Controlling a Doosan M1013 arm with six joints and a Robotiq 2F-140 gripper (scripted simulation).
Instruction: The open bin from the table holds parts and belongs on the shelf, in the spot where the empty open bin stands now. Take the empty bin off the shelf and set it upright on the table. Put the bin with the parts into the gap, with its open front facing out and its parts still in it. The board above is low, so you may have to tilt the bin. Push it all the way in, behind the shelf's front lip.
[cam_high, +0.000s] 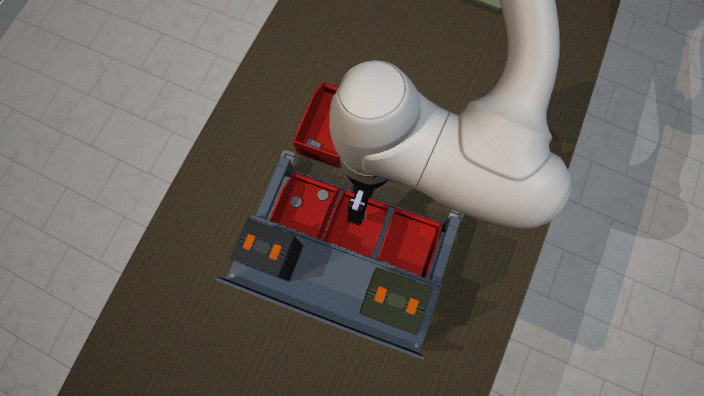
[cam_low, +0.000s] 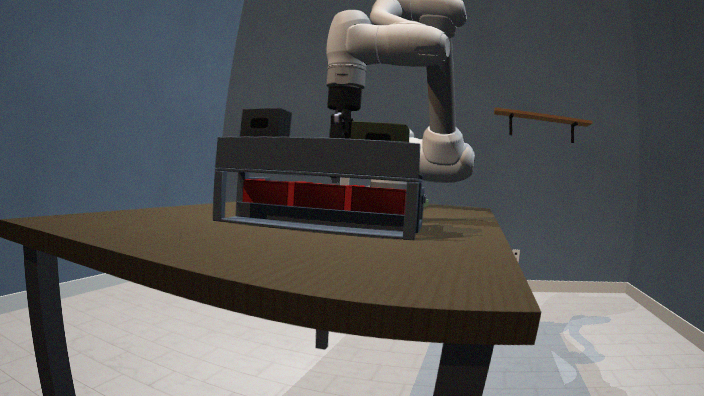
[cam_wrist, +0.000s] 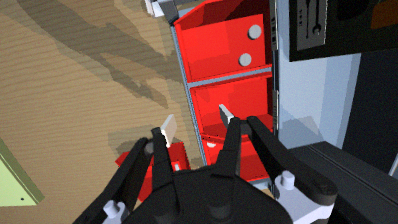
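My hand is 12 cm short of the shelf board, 8 cm above it and 2 cm to the right of it. Also, from my hand: black case 19 cm ahead, 9 cm to the right, 8 cm above; then green case 16 cm ahead, 14 cm to the left, 6 cm above.
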